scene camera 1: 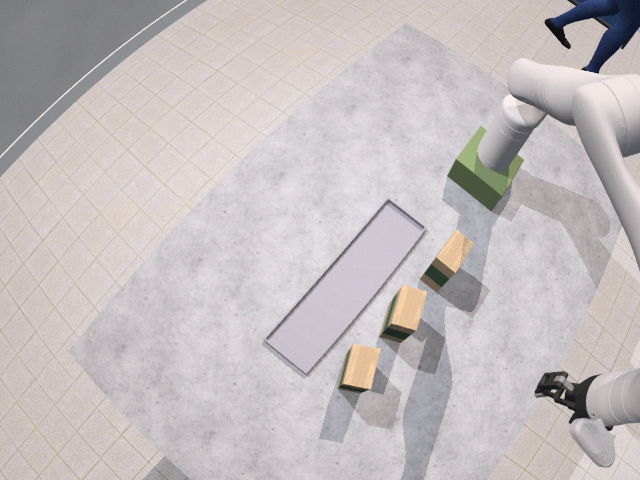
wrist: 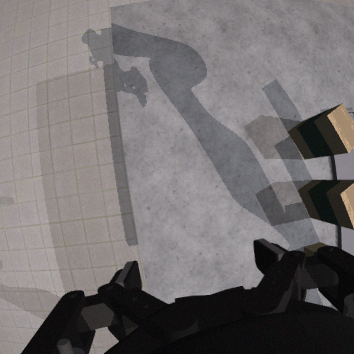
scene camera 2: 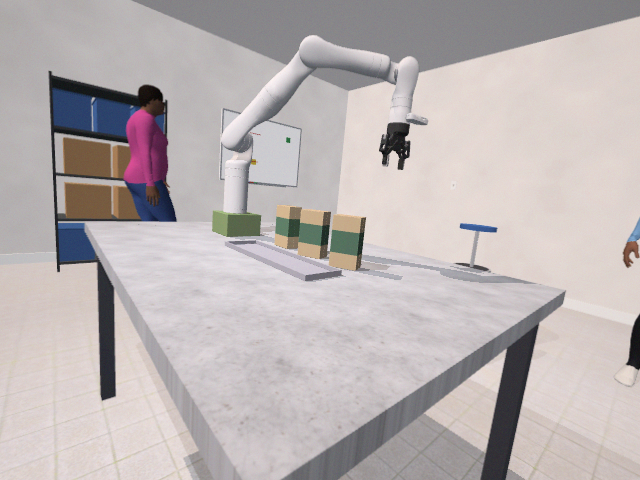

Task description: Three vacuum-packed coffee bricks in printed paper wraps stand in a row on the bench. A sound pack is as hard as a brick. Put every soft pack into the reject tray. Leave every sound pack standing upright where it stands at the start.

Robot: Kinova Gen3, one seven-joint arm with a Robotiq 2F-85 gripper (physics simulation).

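Where they show: gripper, between the fingertips: (scene camera 1: 555, 405) (wrist: 197, 263) (scene camera 2: 392, 168); arm's base, origin of its link: (scene camera 1: 493, 155) (scene camera 2: 235, 212).
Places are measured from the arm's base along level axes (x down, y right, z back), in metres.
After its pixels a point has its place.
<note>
Three tan coffee packs with dark green bands stand upright in a row, apart: the one nearest the robot base (scene camera 1: 454, 251) (scene camera 2: 287, 227), the middle one (scene camera 1: 408, 310) @(x -0.055, y -0.063, z -0.462 m) (scene camera 2: 313, 234) @(x 0.014, y -0.043, z -0.476 m) (wrist: 327, 202) @(x -0.009, y -0.089, z -0.459 m) and the one at the far end (scene camera 1: 361, 367) @(x -0.056, y -0.068, z -0.598 m) (scene camera 2: 346, 242) @(x 0.013, y -0.049, z -0.612 m) (wrist: 322, 132) @(x -0.021, y -0.094, z -0.593 m). In the wrist view a finger mostly hides the base-side pack. Softness cannot be told by sight. The reject tray (scene camera 1: 345, 289) @(x 0.082, y 0.066, z -0.471 m) (scene camera 2: 289, 259) @(x 0.082, y 0.042, z -0.487 m) (wrist: 345, 172) @(x 0.082, y 0.052, z -0.506 m) is shallow, pale and empty, alongside the row. My gripper (scene camera 1: 546, 386) (scene camera 2: 392, 164) @(x -0.218, y -0.371, z -0.474 m) (wrist: 197, 263) @(x -0.218, y -0.371, z -0.474 m) is open and empty, high above and off to the side of the packs.
The grey bench (scene camera 1: 232, 232) @(x 0.085, y 0.329, z -0.542 m) (scene camera 2: 258, 335) @(x 0.085, y 0.318, z -0.843 m) carries the green base block (scene camera 1: 475, 175) @(x 0.005, y 0.006, z -0.085 m) (scene camera 2: 236, 223) @(x 0.034, y 0.029, z -0.086 m) beyond the base-side end of the row. Off the bench are a person in pink (scene camera 2: 147, 144), a shelf unit (scene camera 2: 54, 170) and a blue stool (scene camera 2: 478, 227).
</note>
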